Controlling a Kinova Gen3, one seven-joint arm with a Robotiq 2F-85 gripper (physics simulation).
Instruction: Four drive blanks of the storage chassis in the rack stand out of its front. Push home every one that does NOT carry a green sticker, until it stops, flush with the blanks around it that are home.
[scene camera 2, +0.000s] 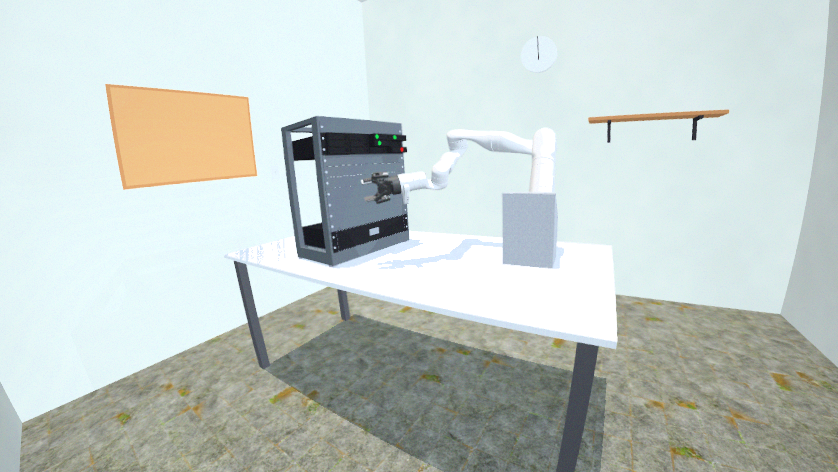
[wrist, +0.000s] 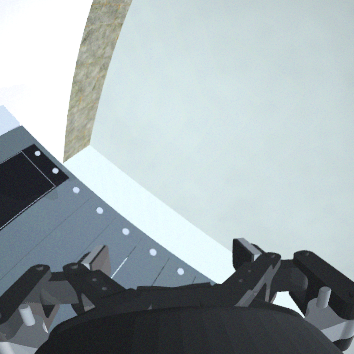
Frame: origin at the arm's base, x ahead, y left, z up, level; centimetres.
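Seen in the pictures: gripper, fingertip midpoint: (scene camera 2: 363, 191) (wrist: 170, 256); arm's base at its link origin: (scene camera 2: 540, 201).
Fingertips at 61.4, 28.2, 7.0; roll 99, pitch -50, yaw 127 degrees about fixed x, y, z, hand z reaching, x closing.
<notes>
Offsets run from my fingertips to a thing's top centre, as dx, dy, dz. "spot": to the spot under its first point. Level surfaces: height alone.
The black storage chassis @[spot: +10.5, -6.8, +19.8] (scene camera 2: 351, 143) is near the top of the grey rack (scene camera 2: 358, 124) (wrist: 60, 215) in the scene view. Three green spots and one red spot show towards its right end. A blank with a red spot (scene camera 2: 402, 149) stands out at the lower right, and another blank @[+10.1, -33.5, +23.9] (scene camera 2: 402, 137) stands out at the upper right. Dark blanks by the other green spots @[spot: +5.5, -18.9, +20.8] (scene camera 2: 378, 140) seem to stand out too; their depth is too small to tell. The chassis does not show in the wrist view. My gripper (scene camera 2: 367, 190) (wrist: 170, 256) is open and empty, in front of the rack's grey panels, below the chassis.
A black unit @[spot: +12.2, -4.4, -19.6] (scene camera 2: 353, 235) (wrist: 22, 187) sits low in the rack, with a pale label in the scene view. The rack stands on the white table @[dz -31.0] (scene camera 2: 469, 293). The arm's grey pedestal (scene camera 2: 528, 229) stands to the right. A wall shelf (scene camera 2: 656, 117) is at the far right.
</notes>
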